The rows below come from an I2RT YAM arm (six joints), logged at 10 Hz.
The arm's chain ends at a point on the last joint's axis. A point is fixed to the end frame.
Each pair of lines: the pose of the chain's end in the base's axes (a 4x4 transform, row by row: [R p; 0 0 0 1], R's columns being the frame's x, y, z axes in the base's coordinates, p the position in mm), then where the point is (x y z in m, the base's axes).
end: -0.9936 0.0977 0.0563 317.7; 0.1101 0.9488 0.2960 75.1; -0.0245 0.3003 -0.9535 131.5; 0 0 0 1
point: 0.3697 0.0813 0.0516
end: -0.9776 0.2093 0.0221 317.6; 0.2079 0.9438 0.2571 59.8; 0.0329 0.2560 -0.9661 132.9; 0 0 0 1
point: 0.3646 0.0582 0.0497
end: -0.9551 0.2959 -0.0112 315.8; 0.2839 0.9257 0.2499 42.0; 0.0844 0.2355 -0.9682 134.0; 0 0 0 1
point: 0.3578 0.0363 0.0484
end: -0.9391 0.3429 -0.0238 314.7; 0.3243 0.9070 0.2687 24.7; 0.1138 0.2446 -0.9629 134.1; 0 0 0 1
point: 0.3543 0.0188 0.0473
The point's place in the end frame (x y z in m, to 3 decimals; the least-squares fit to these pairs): -0.049 -0.013 0.081
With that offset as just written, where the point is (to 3 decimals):
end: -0.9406 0.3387 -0.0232 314.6; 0.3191 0.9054 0.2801 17.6; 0.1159 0.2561 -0.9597 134.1; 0 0 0 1
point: 0.354 0.013 0.047
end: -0.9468 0.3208 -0.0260 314.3; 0.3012 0.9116 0.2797 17.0; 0.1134 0.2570 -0.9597 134.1; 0 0 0 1
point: 0.354 0.013 0.047
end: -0.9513 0.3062 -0.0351 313.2; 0.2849 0.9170 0.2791 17.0; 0.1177 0.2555 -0.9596 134.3; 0 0 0 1
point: 0.353 0.014 0.047
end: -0.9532 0.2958 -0.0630 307.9; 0.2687 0.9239 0.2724 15.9; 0.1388 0.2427 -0.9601 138.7; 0 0 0 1
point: 0.346 0.013 0.051
